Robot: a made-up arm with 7 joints.
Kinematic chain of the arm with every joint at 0, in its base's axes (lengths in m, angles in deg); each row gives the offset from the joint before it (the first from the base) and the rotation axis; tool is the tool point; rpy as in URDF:
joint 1: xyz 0 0 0.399 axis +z
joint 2: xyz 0 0 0 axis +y
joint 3: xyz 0 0 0.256 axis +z
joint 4: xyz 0.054 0 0 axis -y
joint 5: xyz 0.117 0 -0.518 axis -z
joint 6: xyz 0 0 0 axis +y
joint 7: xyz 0.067 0 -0.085 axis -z
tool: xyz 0 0 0 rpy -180 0 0
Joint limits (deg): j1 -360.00..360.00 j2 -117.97..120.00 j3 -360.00..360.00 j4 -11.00..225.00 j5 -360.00..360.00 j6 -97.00..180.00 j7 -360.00..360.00
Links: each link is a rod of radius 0.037 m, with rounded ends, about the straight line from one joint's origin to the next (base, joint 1, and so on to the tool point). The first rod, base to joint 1, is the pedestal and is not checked.
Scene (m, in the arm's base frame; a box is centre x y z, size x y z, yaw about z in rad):
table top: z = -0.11
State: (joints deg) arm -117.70 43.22 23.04 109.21 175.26 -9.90 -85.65
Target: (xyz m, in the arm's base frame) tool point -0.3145 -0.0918 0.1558
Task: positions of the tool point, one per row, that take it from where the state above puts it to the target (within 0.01 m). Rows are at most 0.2 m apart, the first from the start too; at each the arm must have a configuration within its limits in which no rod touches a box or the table.
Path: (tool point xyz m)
1: -0.2384 -0.6601 0.2905
2: -0.3204 -0.5279 0.2281
3: -0.3659 -0.3753 0.1870
4: -0.3637 -0.2225 0.1643
5: -0.3145 -0.0918 0.1558

